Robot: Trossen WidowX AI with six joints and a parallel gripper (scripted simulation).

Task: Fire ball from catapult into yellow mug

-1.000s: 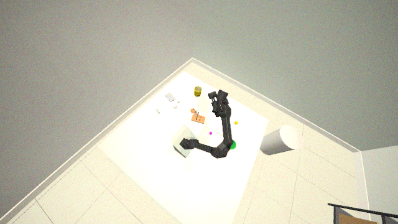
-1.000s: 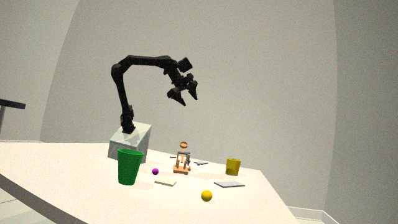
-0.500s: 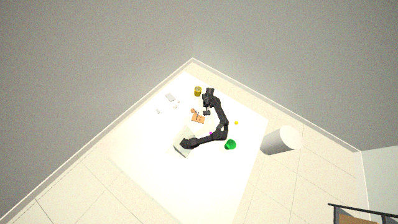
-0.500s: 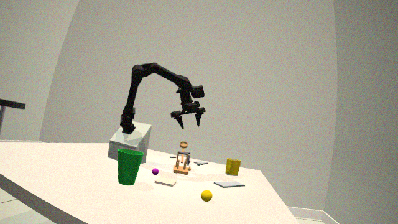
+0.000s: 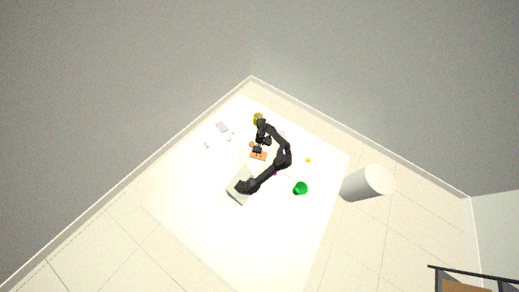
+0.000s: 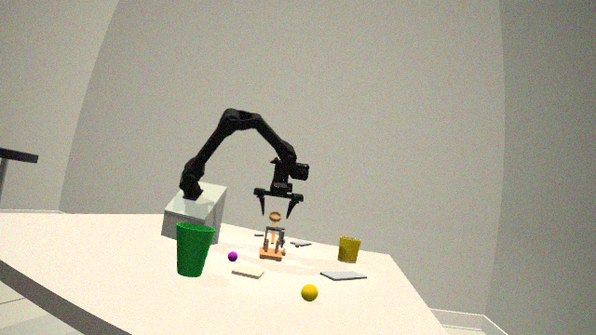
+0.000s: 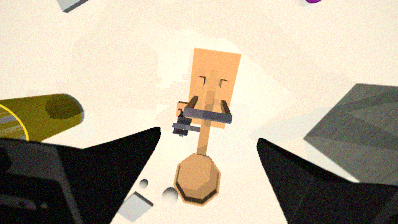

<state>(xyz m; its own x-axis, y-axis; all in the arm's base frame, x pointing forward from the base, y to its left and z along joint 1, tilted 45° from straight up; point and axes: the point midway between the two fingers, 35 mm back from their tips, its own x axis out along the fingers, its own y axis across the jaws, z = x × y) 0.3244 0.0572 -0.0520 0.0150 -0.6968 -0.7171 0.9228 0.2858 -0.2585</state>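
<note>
The catapult is 7 cm below my gripper tip, 2 cm to the left of it and 1 cm ahead of it. The rest, counted from my gripper tip: grey plate (29 cm ahead, 14 cm below, 10 cm to the right); pale flat tile (29 cm to the right, 14 cm below, 3 cm ahead); purple ball (22 cm to the right, 13 cm below, 5 cm behind).
</note>
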